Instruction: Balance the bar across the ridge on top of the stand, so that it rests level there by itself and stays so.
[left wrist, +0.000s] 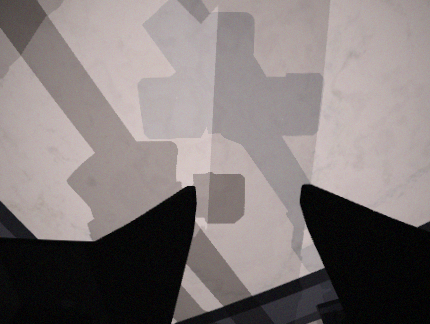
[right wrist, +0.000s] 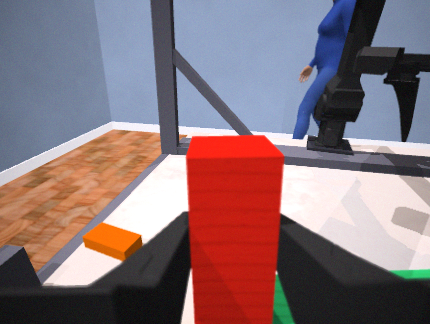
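Seen in the pictures: left gripper, between the fingertips: (left wrist: 248, 194); right gripper, between the fingertips: (right wrist: 230, 220); left arm's base, origin of its link: (right wrist: 328, 143).
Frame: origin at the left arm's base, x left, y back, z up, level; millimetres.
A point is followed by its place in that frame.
Observation:
A red bar (right wrist: 234, 220) @(x -92, y -588, z 154 mm) stands large in the middle of the right wrist view, its end face toward the top. My right gripper (right wrist: 230, 220) @(x -97, y -572, z 142 mm) is shut on it, one dark finger at each side. A green piece (right wrist: 282, 300) @(x -71, y -570, z 101 mm) shows low beside the red bar's right side; I cannot tell whether it is part of the bar. My left gripper (left wrist: 248, 194) @(x 69, y -329, z 114 mm) is open and empty over the pale table (left wrist: 375, 125) @(x -73, y -273, z -26 mm), with shadows below it. The stand and its ridge do not show in either view, so the bar's place relative to them cannot be told.
An orange block (right wrist: 112, 241) @(x -274, y -463, z -10 mm) lies on the table near its left edge. A green strip (right wrist: 412, 274) @(x -6, y -531, z 101 mm) shows at the lower right. A dark frame post (right wrist: 165, 75) @(x -362, y -146, z 156 mm) rises at the table's back corner. A black robot arm (right wrist: 340, 102) @(x 1, y -56, z 110 mm) stands at the back right, before a blue figure (right wrist: 330, 45).

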